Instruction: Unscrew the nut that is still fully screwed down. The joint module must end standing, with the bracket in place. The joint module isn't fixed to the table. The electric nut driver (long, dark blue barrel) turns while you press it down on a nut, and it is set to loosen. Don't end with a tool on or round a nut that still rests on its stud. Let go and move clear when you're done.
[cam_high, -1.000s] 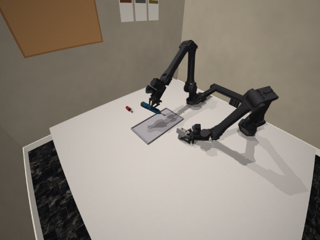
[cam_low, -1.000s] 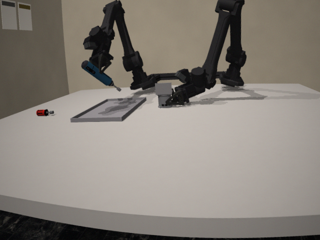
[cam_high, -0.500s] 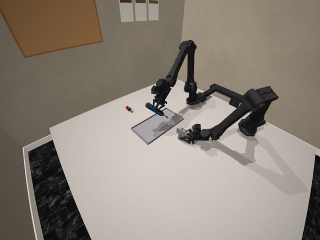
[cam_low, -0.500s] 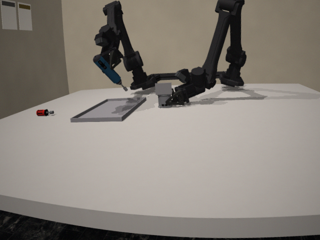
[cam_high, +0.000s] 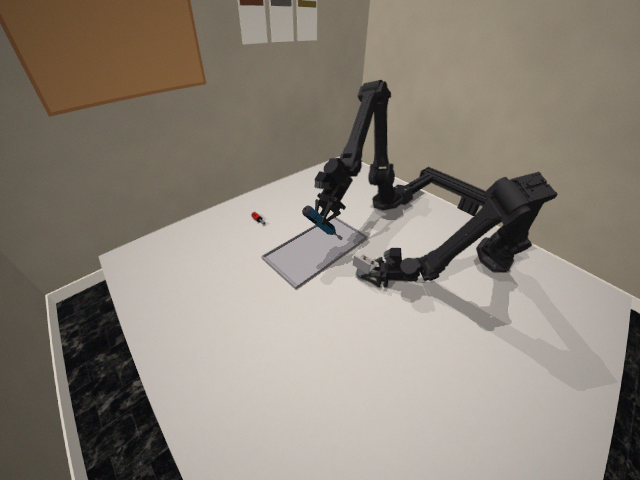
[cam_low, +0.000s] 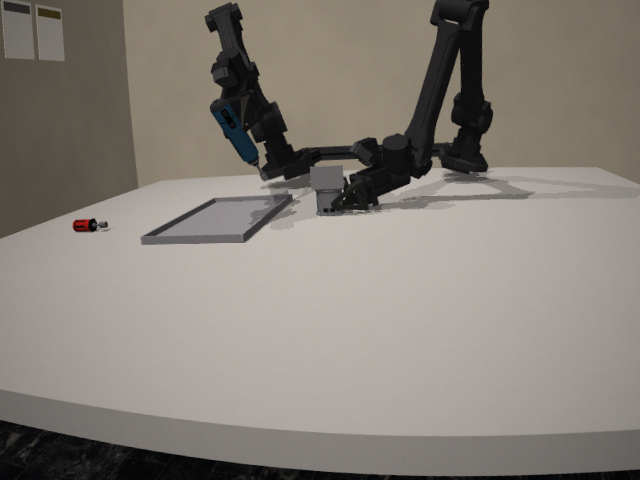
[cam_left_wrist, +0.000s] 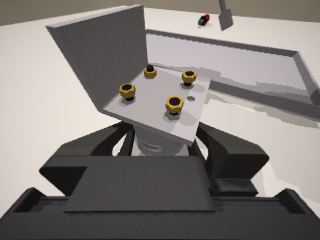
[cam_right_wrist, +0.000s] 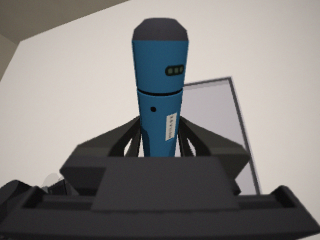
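The joint module lies 1 cm above my left hand. From my left hand the other things lie so: short red-handled tool: 57 cm to the right, 9 cm ahead, 1 cm below; l-shaped bracket: 5 cm above; grey tray: 24 cm to the right, 3 cm ahead, 2 cm below.
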